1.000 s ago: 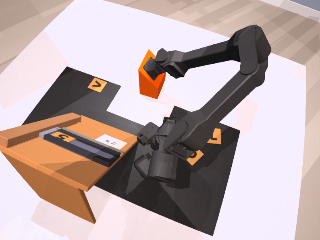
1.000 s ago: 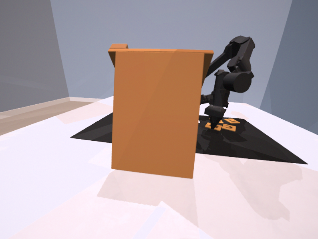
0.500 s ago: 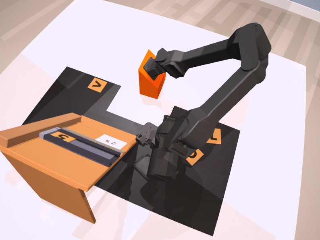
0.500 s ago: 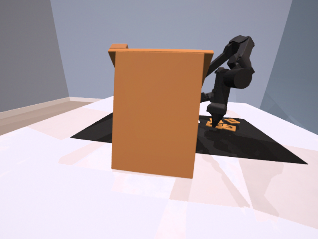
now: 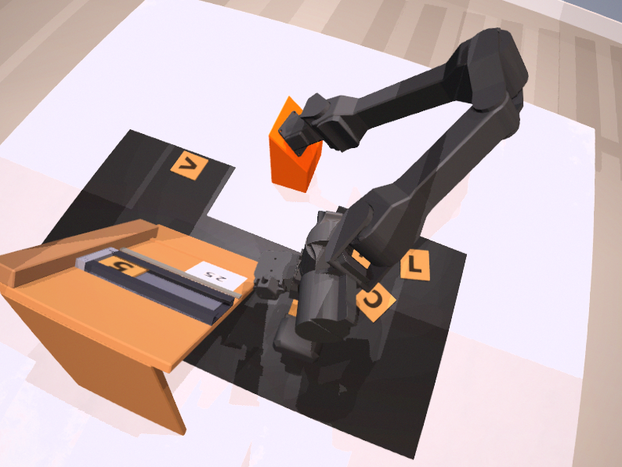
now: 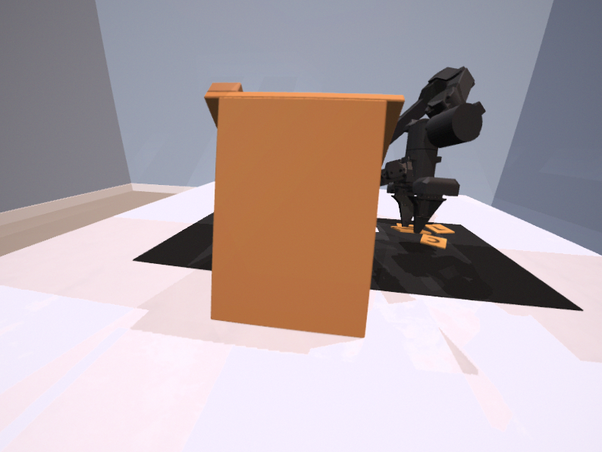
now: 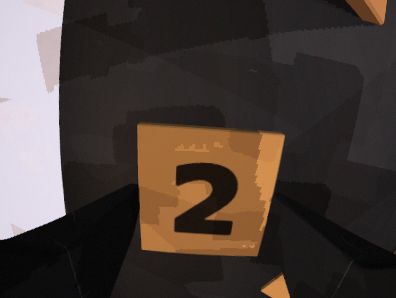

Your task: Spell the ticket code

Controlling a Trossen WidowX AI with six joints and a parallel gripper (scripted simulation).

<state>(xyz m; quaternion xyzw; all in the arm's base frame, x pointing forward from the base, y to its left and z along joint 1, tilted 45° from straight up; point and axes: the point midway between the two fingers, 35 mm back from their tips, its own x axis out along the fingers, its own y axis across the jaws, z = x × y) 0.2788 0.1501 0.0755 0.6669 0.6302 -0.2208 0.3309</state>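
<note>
Right now my gripper tip is 15 cm to the left of the white ticket, 4 cm below it and 1 cm short of it. Round my gripper tip: tile marked 5: 25 cm to the right, 12 cm above, 8 cm ahead; then black mat: 15 cm to the right, 9 cm behind, 6 cm below; then tile marked 2: right at my gripper tip.
</note>
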